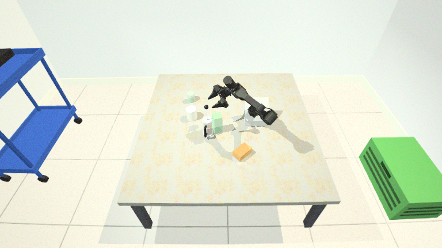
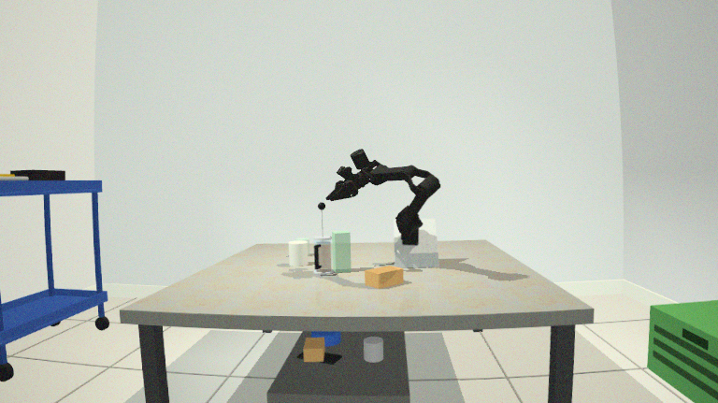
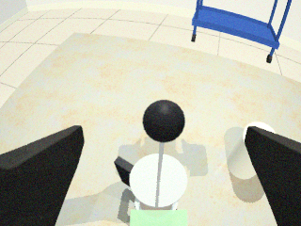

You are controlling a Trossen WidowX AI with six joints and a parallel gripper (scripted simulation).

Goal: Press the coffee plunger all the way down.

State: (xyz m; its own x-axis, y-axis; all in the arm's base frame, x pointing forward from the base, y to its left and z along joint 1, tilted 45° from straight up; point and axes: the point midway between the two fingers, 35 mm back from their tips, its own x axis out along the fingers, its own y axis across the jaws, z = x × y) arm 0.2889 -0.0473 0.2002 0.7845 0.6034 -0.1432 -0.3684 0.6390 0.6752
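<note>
The coffee press is 15 cm below my gripper tip, 3 cm to the left of it and 3 cm ahead of it. The rest, counted from my gripper tip: pale green box (20 cm below, 4 cm behind, 2 cm to the right).
</note>
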